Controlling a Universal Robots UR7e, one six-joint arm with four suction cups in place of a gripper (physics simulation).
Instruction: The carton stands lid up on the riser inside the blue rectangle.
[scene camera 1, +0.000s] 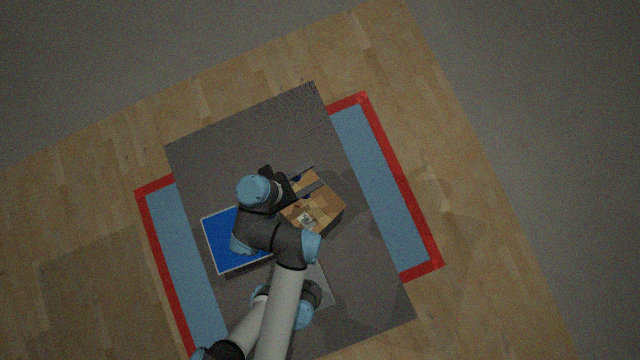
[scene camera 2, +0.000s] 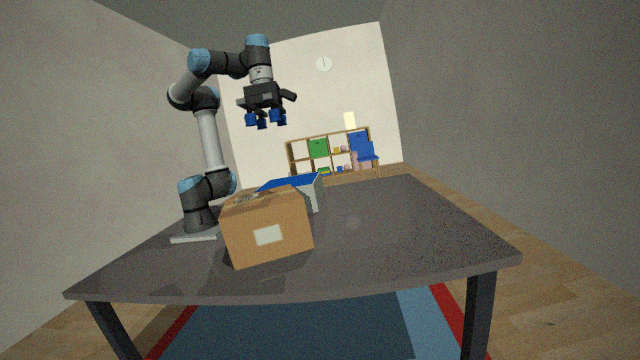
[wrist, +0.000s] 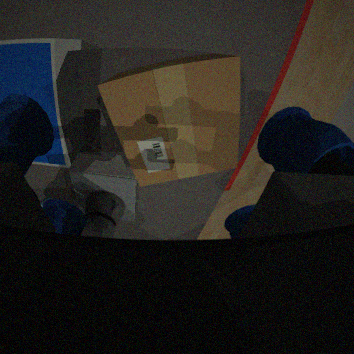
The suction head holds nothing. On the table rests a brown cardboard carton.
